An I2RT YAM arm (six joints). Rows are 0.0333 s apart.
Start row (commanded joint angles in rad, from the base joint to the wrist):
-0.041, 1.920, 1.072, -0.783, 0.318, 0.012
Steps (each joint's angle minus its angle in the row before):
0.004, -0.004, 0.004, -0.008, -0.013, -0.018
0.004, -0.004, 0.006, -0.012, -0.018, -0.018
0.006, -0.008, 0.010, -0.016, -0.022, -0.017
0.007, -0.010, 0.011, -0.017, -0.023, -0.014
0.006, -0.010, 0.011, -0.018, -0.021, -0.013
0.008, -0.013, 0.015, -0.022, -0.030, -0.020
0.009, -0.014, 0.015, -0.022, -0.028, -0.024
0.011, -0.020, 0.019, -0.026, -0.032, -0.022
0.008, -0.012, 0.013, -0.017, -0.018, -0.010
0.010, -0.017, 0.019, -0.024, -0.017, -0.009
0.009, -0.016, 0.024, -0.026, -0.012, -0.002
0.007, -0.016, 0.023, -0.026, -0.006, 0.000
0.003, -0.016, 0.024, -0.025, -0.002, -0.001
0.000, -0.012, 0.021, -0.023, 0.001, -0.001
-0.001, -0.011, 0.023, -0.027, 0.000, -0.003
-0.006, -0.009, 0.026, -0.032, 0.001, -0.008
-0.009, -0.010, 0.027, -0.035, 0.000, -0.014
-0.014, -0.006, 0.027, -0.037, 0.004, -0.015
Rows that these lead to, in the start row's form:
-0.037, 1.916, 1.076, -0.791, 0.305, -0.006
-0.033, 1.912, 1.082, -0.803, 0.287, -0.024
-0.027, 1.904, 1.092, -0.819, 0.265, -0.041
-0.020, 1.894, 1.103, -0.836, 0.242, -0.055
-0.014, 1.884, 1.114, -0.854, 0.221, -0.068
-0.006, 1.871, 1.129, -0.876, 0.191, -0.088
0.003, 1.857, 1.144, -0.898, 0.163, -0.112
0.014, 1.837, 1.163, -0.924, 0.131, -0.134
0.022, 1.825, 1.176, -0.941, 0.113, -0.144
0.032, 1.808, 1.195, -0.965, 0.096, -0.153
0.041, 1.792, 1.219, -0.991, 0.084, -0.155
0.048, 1.776, 1.242, -1.017, 0.078, -0.155
0.051, 1.760, 1.266, -1.042, 0.076, -0.156
0.051, 1.748, 1.287, -1.065, 0.077, -0.157
0.050, 1.737, 1.310, -1.092, 0.077, -0.160
0.044, 1.728, 1.336, -1.124, 0.078, -0.168
0.035, 1.718, 1.363, -1.159, 0.078, -0.182
0.021, 1.712, 1.390, -1.196, 0.082, -0.197

